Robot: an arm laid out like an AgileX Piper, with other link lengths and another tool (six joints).
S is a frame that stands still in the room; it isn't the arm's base.
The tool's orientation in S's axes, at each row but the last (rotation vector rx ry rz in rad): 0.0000, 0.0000, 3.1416; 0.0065, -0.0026, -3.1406; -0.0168, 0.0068, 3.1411; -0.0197, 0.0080, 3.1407; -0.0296, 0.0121, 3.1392; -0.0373, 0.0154, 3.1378; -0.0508, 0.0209, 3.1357; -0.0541, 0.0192, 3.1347; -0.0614, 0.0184, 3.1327; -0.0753, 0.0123, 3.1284; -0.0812, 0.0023, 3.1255; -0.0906, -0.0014, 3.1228
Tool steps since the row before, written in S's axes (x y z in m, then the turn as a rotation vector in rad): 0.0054, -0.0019, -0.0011, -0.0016, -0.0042, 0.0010; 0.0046, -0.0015, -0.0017, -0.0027, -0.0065, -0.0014; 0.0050, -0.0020, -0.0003, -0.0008, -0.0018, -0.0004; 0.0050, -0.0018, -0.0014, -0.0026, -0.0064, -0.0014; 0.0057, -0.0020, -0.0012, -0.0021, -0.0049, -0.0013; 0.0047, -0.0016, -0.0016, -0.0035, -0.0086, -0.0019; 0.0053, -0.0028, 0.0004, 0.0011, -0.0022, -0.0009; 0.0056, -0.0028, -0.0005, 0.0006, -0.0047, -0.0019; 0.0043, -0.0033, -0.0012, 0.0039, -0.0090, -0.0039; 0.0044, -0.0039, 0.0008, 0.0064, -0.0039, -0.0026; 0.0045, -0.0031, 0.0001, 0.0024, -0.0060, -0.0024; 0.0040, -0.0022, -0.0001, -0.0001, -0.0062, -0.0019
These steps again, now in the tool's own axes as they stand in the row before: -0.0054, 0.0019, -0.0011, 0.0016, 0.0042, 0.0010; -0.0046, 0.0015, -0.0017, 0.0027, 0.0065, -0.0014; -0.0050, 0.0020, -0.0004, 0.0008, 0.0018, -0.0004; -0.0050, 0.0018, -0.0015, 0.0026, 0.0064, -0.0014; -0.0057, 0.0020, -0.0013, 0.0021, 0.0049, -0.0013; -0.0047, 0.0016, -0.0017, 0.0035, 0.0086, -0.0019; -0.0053, 0.0028, 0.0002, -0.0011, 0.0022, -0.0010; -0.0056, 0.0028, -0.0007, -0.0006, 0.0047, -0.0020; -0.0043, 0.0032, -0.0014, -0.0038, 0.0089, -0.0042; -0.0045, 0.0039, 0.0006, -0.0063, 0.0038, -0.0029; -0.0045, 0.0030, -0.0001, -0.0024, 0.0060, -0.0025; -0.0040, 0.0021, -0.0003, 0.0001, 0.0062, -0.0019
